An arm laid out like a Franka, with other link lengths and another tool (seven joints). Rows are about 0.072 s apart.
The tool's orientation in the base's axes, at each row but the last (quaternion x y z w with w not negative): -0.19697, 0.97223, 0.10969, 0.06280; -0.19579, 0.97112, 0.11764, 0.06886; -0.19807, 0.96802, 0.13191, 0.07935; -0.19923, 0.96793, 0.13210, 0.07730; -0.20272, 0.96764, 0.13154, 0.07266; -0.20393, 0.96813, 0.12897, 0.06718
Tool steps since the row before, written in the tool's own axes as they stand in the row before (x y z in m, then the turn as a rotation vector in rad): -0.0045, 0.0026, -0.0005, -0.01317, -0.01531, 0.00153; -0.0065, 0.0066, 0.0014, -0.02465, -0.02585, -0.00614; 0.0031, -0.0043, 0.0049, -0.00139, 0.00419, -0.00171; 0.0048, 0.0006, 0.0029, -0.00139, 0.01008, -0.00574; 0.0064, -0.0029, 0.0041, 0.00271, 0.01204, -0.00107; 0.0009, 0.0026, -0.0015, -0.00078, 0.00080, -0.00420
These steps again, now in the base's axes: 0.0030, 0.0039, 0.0017, 0.01824, -0.00853, -0.00219; 0.0034, 0.0086, 0.0012, 0.03224, -0.01575, 0.00513; -0.0006, -0.0035, -0.0063, -0.00060, 0.00373, 0.00285; -0.0043, -0.0004, -0.0036, -0.00339, 0.00779, 0.00802; -0.0043, -0.0038, -0.0058, -0.00751, 0.00932, 0.00321; -0.0020, 0.0015, 0.0019, 0.00005, -0.00016, 0.00434
